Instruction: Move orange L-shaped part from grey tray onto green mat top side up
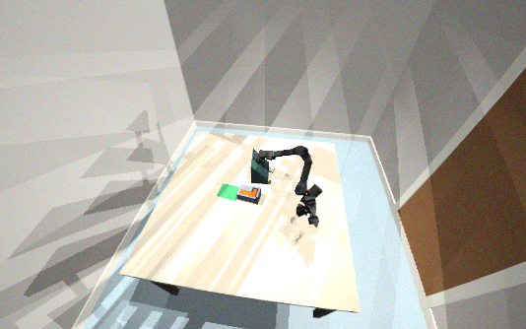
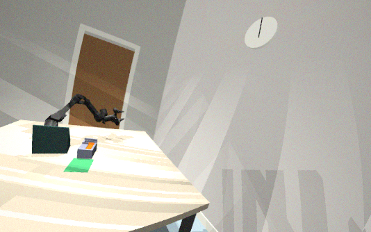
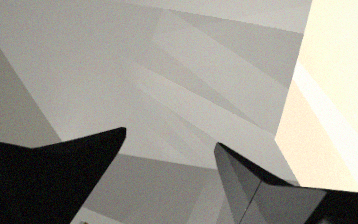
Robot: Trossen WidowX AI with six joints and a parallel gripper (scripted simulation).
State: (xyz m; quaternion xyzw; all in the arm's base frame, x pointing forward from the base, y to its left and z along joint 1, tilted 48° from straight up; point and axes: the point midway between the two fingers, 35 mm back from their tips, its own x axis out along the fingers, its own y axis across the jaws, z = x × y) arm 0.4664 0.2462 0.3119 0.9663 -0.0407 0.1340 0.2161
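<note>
My gripper tip is 25 cm past the orange L-shaped part, 41 cm to the left of it and 19 cm above it. Also, from my gripper tip: green mat: 27 cm behind, 57 cm to the right, 26 cm below.
</note>
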